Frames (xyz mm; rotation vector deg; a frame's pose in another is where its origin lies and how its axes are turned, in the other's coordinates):
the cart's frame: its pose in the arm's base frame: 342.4 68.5 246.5 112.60 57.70 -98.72
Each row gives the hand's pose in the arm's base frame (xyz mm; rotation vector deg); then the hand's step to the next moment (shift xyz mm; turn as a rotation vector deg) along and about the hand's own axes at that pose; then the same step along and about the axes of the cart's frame.
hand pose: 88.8 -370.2 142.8 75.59 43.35 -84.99
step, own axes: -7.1 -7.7 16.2 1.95 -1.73 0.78
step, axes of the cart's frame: -12.0 -4.0 14.6 1.68 -0.41 2.10
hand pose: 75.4 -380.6 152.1 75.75 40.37 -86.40
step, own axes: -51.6 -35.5 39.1 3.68 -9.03 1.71
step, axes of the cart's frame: -53.3 -41.0 30.5 4.51 -5.62 6.79
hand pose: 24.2 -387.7 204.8 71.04 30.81 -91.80
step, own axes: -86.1 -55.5 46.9 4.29 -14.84 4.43
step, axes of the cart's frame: -74.5 -82.0 20.6 5.15 -9.83 11.62
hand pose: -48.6 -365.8 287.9 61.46 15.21 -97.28
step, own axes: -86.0 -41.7 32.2 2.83 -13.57 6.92
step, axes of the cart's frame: -52.9 -84.6 -14.4 2.01 -9.72 11.89
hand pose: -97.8 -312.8 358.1 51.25 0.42 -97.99
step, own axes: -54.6 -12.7 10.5 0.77 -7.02 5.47
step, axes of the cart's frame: -18.5 -46.5 -27.3 -0.70 -5.89 6.68
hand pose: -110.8 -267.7 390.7 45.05 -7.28 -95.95
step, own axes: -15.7 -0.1 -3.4 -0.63 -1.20 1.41
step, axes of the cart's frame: 0.6 -9.6 -12.9 -0.63 -1.67 0.81
